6 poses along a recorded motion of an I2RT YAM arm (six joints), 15 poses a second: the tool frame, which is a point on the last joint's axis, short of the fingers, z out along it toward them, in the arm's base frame.
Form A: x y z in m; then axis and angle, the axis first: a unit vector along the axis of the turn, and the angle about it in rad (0 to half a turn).
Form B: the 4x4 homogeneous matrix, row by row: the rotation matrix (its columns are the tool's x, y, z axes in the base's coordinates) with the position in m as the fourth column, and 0 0 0 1 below. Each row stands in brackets. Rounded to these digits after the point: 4 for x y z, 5 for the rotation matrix.
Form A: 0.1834 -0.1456 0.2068 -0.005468 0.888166 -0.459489 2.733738
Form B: [[-0.91792 0.17294 0.35710 0.1834], [-0.19157 0.59500 -0.78056 -0.1456], [-0.34746 -0.78490 -0.51303 0.2068], [0 0 0 1]]
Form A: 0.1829 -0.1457 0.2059 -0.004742 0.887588 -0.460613 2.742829
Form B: [[-0.92150 0.17076 0.34883 0.1829], [-0.18693 0.59227 -0.78375 -0.1457], [-0.34044 -0.78743 -0.51386 0.2059], [0 0 0 1]]
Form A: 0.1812 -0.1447 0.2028 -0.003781 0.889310 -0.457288 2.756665
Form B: [[-0.92680 0.16523 0.33726 0.1812], [-0.17819 0.59705 -0.78216 -0.1447], [-0.33060 -0.78500 -0.52390 0.2028], [0 0 0 1]]
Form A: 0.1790 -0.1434 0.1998 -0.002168 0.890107 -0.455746 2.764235
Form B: [[-0.92963 0.16420 0.32988 0.1790], [-0.17165 0.59920 -0.78199 -0.1434], [-0.32607 -0.78358 -0.52885 0.1998], [0 0 0 1]]
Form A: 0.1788 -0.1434 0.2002 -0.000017 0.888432 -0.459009 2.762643
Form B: [[-0.92905 0.16978 0.32869 0.1788], [-0.16984 0.59357 -0.78666 -0.1434], [-0.32866 -0.78667 -0.52262 0.2002], [0 0 0 1]]
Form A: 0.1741 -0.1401 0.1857 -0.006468 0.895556 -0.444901 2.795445
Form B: [[-0.94061 0.13970 0.30943 0.1741], [-0.16219 0.61579 -0.77104 -0.1401], [-0.29826 -0.77543 -0.55655 0.1857], [0 0 0 1]]
